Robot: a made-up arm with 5 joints.
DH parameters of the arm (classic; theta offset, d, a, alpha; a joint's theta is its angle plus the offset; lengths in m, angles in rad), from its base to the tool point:
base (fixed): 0 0.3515 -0.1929 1.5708
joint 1: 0 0.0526 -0.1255 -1.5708
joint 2: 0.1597 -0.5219 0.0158 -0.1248
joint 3: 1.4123 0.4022 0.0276 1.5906
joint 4: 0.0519 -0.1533 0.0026 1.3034
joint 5: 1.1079 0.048 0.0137 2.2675
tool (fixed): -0.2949 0.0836 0 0
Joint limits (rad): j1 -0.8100..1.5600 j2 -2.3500..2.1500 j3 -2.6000..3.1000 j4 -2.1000..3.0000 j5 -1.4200..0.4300
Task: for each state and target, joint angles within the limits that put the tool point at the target. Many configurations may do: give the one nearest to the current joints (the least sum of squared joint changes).
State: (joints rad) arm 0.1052 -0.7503 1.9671 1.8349 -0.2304
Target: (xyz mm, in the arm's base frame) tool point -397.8 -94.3 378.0
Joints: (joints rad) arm -0.3012 -0.9937 1.5643 1.6412 0.3092
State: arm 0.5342 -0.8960 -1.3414 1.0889 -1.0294
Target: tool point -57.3 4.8 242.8
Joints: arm 0.0016 -1.1292 -1.5806 1.1377 -0.7030
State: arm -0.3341 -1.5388 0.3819 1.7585 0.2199
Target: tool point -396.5 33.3 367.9
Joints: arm -0.3222 -1.2869 0.7425 1.9196 0.2731
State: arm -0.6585 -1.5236 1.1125 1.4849 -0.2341
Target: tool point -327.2 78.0 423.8
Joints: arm -0.7739 -1.8346 0.9171 1.4565 0.0070
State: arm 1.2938 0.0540 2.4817 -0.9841 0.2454
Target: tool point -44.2 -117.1 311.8
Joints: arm 1.2970 0.2111 2.6380 -1.0269 0.2521
